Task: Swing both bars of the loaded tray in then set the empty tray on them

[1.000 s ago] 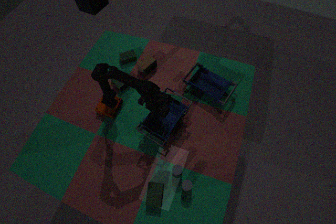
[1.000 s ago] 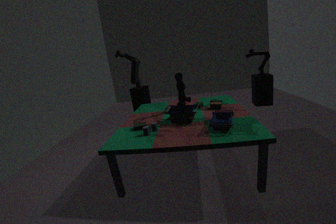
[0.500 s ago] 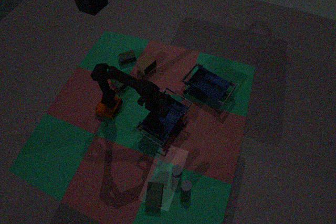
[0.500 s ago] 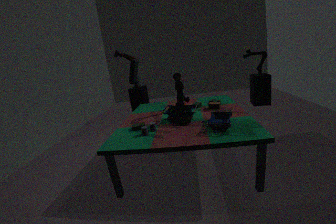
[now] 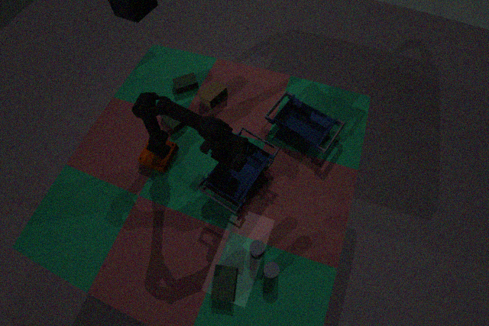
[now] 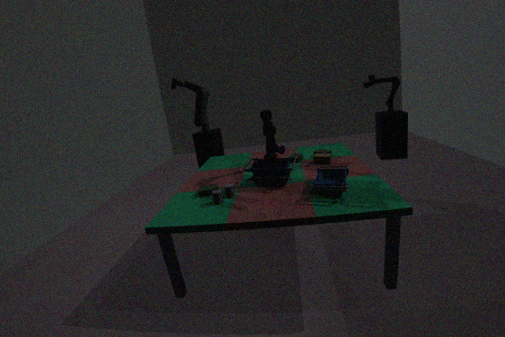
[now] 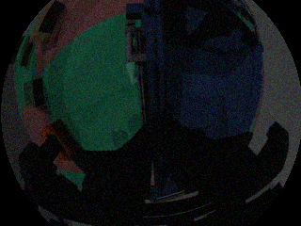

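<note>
Now: gripper tip 7 cm short of the blue tray and 3 cm below it.
</note>
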